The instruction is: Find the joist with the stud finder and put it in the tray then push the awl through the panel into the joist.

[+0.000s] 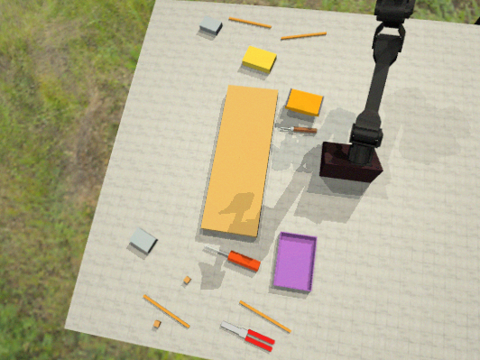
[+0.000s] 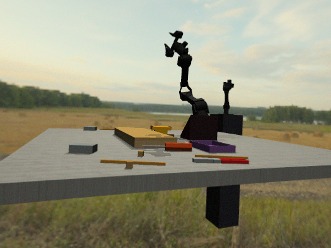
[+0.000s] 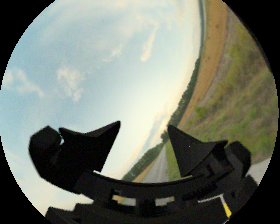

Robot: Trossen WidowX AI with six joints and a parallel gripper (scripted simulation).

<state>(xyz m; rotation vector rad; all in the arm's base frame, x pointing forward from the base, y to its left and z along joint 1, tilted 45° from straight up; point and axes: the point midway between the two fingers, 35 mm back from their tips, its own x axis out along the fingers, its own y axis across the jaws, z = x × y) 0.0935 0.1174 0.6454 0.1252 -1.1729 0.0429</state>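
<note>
Right now my gripper tip is 65 cm above the yellow stud finder, 19 cm to the right of it and 8 cm short of it. The rest, counted from my gripper tip: yellow block 65 cm below, 27 cm ahead; purple tray 72 cm to the left, 65 cm below, 7 cm ahead; awl 66 cm below, 27 cm to the left, 11 cm ahead.
</note>
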